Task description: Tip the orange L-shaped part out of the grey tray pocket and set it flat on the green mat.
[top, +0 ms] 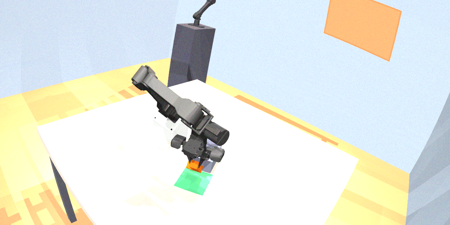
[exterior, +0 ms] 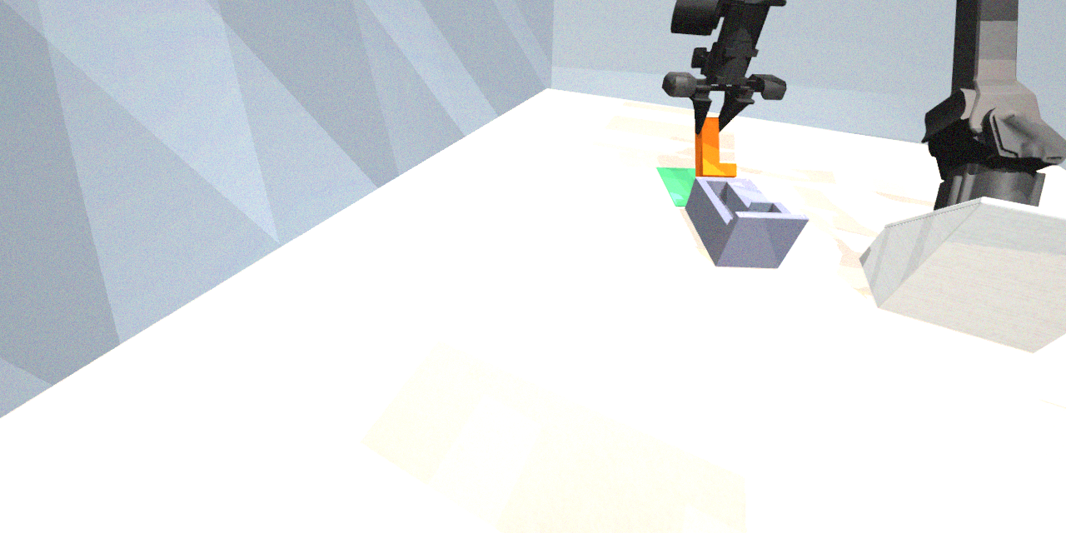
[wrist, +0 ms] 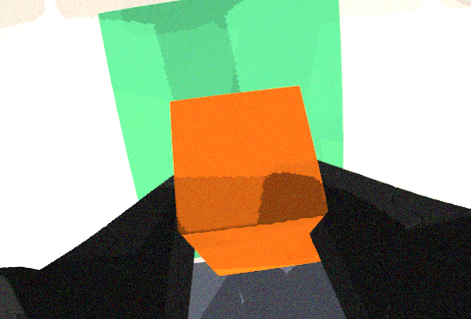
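The green mat lies 10 mm behind my gripper tip, 20 mm to the left of it and 110 mm below it. The rest, counted from my gripper tip: orange L-shaped part: 30 mm behind, 20 mm to the left, 30 mm below.
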